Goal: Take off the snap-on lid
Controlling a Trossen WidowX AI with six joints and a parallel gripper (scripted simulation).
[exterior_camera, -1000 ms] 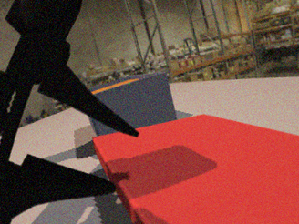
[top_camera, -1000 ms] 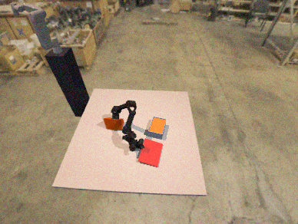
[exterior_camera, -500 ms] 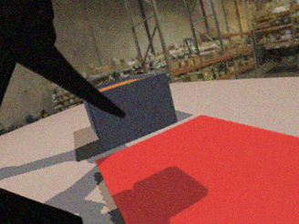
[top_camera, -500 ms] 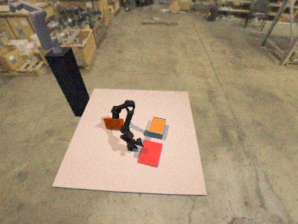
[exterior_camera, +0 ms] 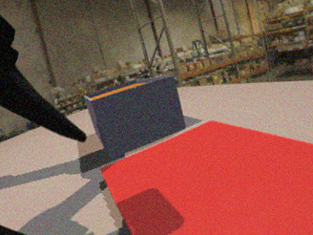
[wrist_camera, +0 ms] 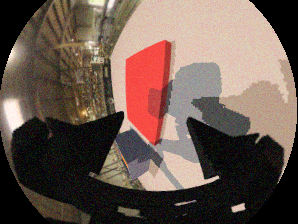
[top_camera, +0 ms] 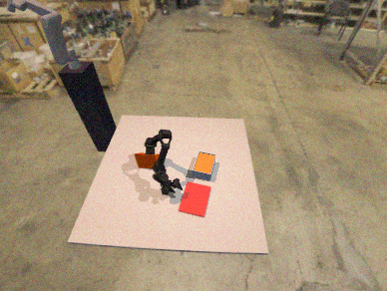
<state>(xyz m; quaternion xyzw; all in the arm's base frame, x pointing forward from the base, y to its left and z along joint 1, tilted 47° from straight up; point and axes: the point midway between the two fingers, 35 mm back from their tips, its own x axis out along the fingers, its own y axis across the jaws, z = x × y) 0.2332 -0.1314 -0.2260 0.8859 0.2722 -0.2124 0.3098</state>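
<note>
The red lid lies 12 cm ahead of my gripper tip, 5 cm below it and 2 cm to the right of it. The rest, counted from my gripper tip: blue-grey storage box (25 cm to the left, 18 cm ahead, 1 cm below).
</note>
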